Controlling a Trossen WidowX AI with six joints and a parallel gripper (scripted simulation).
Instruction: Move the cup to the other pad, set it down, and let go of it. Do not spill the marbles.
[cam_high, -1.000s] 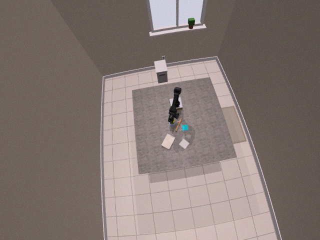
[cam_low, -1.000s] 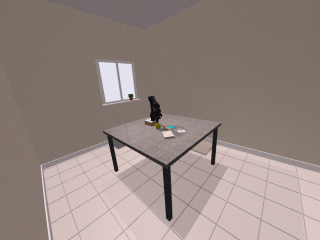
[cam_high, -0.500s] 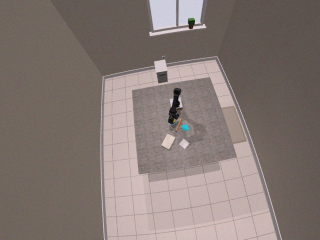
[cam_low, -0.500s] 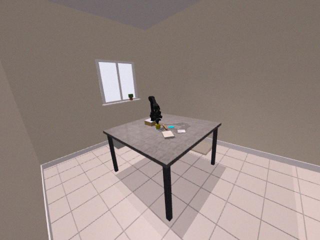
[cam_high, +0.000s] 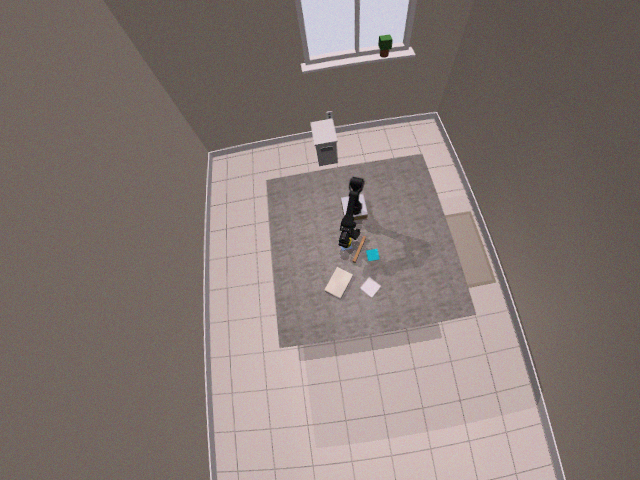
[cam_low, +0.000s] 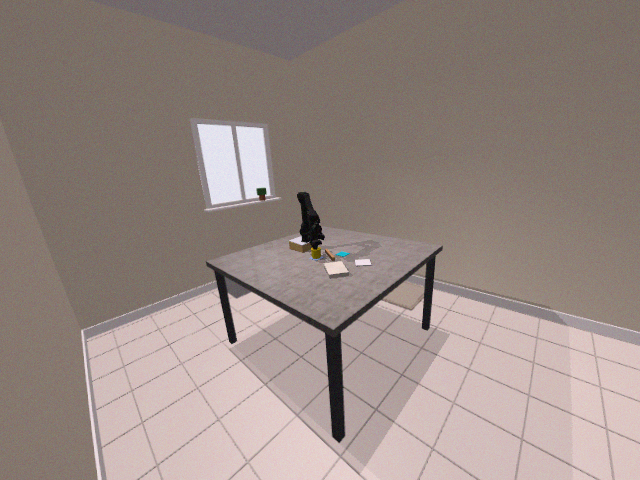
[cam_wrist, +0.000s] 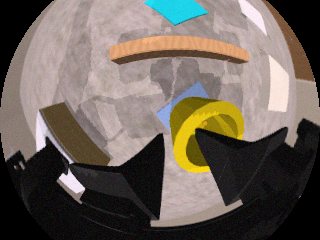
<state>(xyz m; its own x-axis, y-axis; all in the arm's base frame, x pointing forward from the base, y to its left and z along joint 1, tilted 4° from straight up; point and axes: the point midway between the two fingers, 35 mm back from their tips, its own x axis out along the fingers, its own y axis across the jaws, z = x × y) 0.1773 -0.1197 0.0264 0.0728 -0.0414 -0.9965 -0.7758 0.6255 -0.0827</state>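
Now: gripper tip 2 cm to the left of the yellow cup, 2 cm short of it and 1 cm above it. Round my gripper tip: cyan pad: 16 cm ahead, 13 cm to the left, 5 cm below; then blue pad: 5 cm below, 2 cm to the right, 2 cm ahead; then wooden bar: 9 cm ahead, 6 cm to the left, 4 cm below.
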